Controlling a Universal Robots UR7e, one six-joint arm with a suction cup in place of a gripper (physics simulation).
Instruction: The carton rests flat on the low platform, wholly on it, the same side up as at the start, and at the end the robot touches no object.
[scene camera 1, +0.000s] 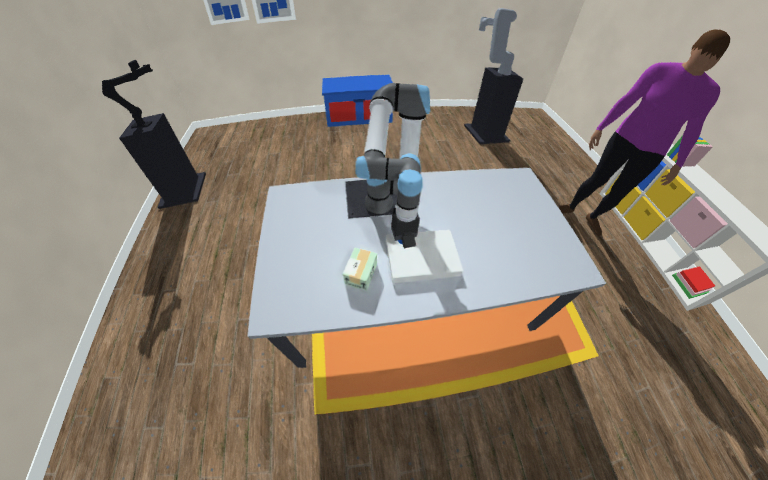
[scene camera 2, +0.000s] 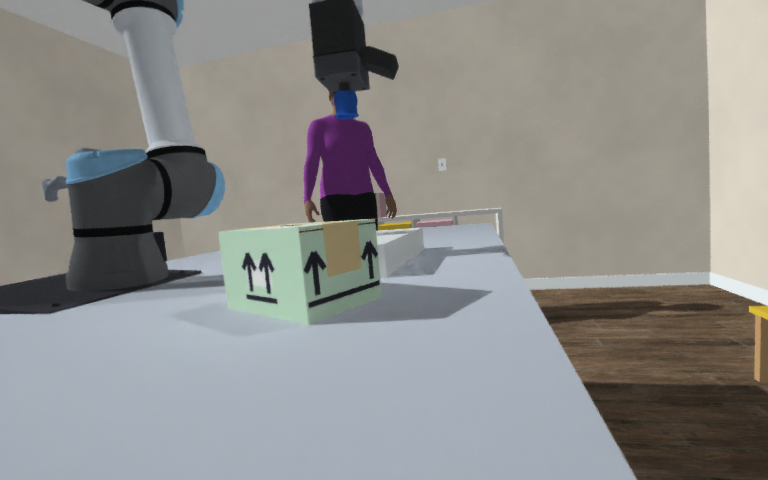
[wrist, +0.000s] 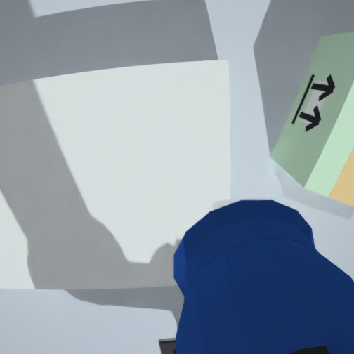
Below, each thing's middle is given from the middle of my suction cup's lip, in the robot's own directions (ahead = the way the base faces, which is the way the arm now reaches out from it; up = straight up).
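The low white platform (scene camera 1: 435, 256) is 230 mm below my suction cup, 50 mm behind it and 130 mm to the left of it. I see the pale green carton (scene camera 2: 306, 272) too, 210 mm below my suction cup, 170 mm to the right of it and 30 mm behind it.
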